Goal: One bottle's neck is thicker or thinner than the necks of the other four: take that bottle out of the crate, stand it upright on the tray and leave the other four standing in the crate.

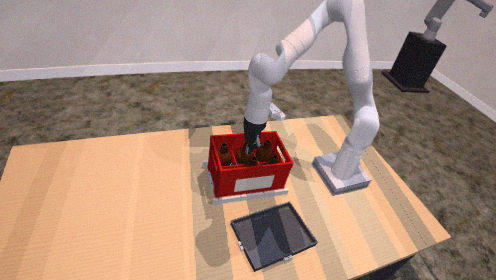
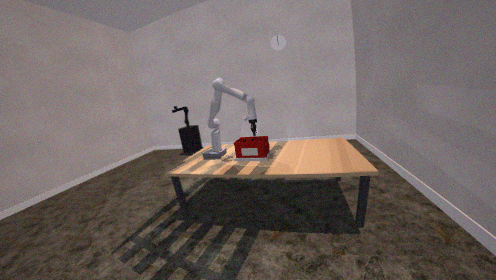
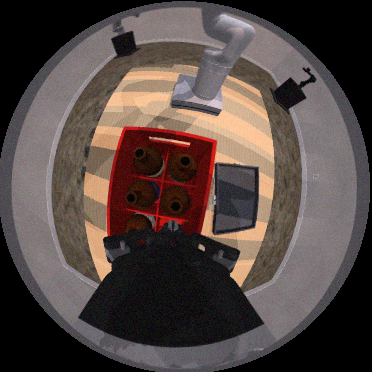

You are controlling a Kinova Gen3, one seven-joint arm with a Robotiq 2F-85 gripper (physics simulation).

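Places are measured from the arm's base along level axes (x ahead, y left, z up), in millimetres.
Pixels of known places: gripper, fingertip midpoint: (image 1: 248, 153) (image 2: 254, 135) (image 3: 172, 225); arm's base, link origin: (image 1: 341, 172) (image 2: 217, 150) (image 3: 203, 92).
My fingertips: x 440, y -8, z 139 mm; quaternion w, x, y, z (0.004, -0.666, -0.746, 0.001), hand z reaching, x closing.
Observation:
For each thing: its top centre in the pictures, then the offset to it from my fingertips. "spot": a spot on its surface instead. Level surfaces: height alone.
- red crate, top centre: (image 3: 152, 204) (image 1: 251, 149) (image 2: 251, 139) dx -22, dy -40, dz -19 mm
- wooden table, surface height: dz -194 mm
- dark tray, surface spot: (image 1: 274, 233) (image 3: 236, 196) spot: dx -73, dy +224, dz -189 mm
- light rail, top centre: (image 1: 252, 194) dx -27, dy +59, dz -164 mm
A red crate (image 1: 224, 180) (image 2: 238, 151) (image 3: 116, 180) stands on the wooden table (image 1: 149, 194). Several brown bottles stand upright in its cells, among them one at the far left (image 1: 224, 155) (image 3: 136, 223), one at the back right (image 1: 264, 151) (image 3: 147, 161) and one in the front middle (image 1: 252, 161) (image 3: 175, 201). I cannot tell which neck differs. My gripper (image 1: 250, 149) (image 2: 253, 132) (image 3: 172, 225) is shut with nothing between its fingers. It hangs just above the bottle tops over the crate's middle. The dark tray (image 1: 274, 233) (image 3: 235, 197) lies flat in front of the crate with nothing on it.
The arm's grey base (image 1: 352, 180) (image 3: 194, 100) stands on the table to the right of the crate. A light rail (image 1: 249, 195) runs under the crate's front. Black stands (image 2: 189, 137) are on the floor behind the table.

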